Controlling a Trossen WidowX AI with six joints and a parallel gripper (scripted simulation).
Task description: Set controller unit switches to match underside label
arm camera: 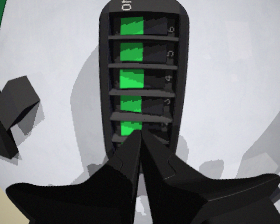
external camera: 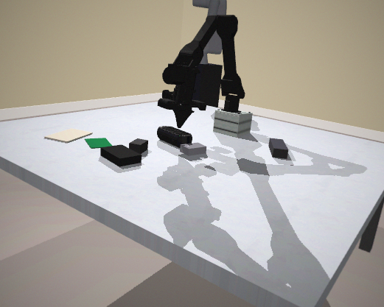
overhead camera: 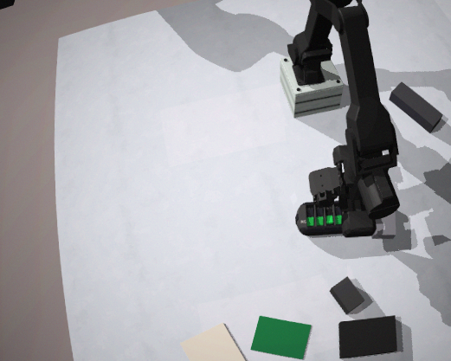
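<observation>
My gripper tip is now 90 mm to the right of the grey block, 50 mm above it and 20 mm short of it. The rest, counted from my gripper tip: green card: 230 mm ahead, 170 mm to the right, 60 mm below; then dark flat box: 270 mm ahead, 50 mm below, 10 mm to the left; then small dark cube: 170 mm ahead, 50 mm below, 20 mm to the right.
</observation>
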